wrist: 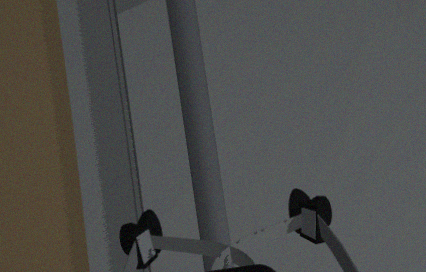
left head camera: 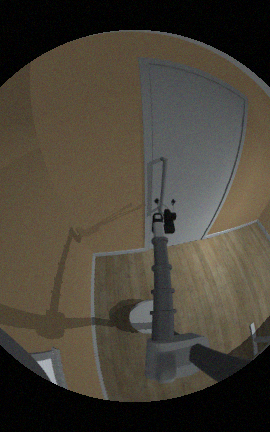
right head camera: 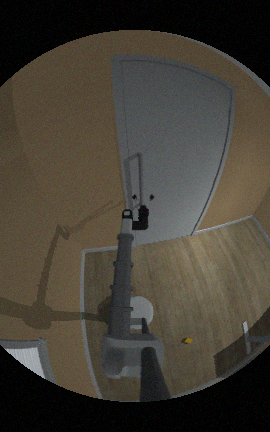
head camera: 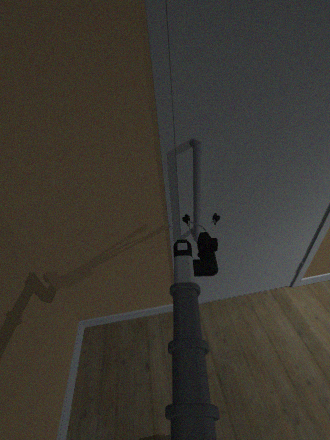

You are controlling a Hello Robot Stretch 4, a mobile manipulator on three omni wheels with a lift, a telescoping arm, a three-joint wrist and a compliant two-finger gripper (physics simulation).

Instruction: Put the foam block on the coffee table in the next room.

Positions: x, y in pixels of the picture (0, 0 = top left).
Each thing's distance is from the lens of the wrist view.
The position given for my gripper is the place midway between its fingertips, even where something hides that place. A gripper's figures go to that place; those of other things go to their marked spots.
my gripper point(wrist: 224, 216): 0.25 m
grey door point(wrist: 230, 113): 0.37 m
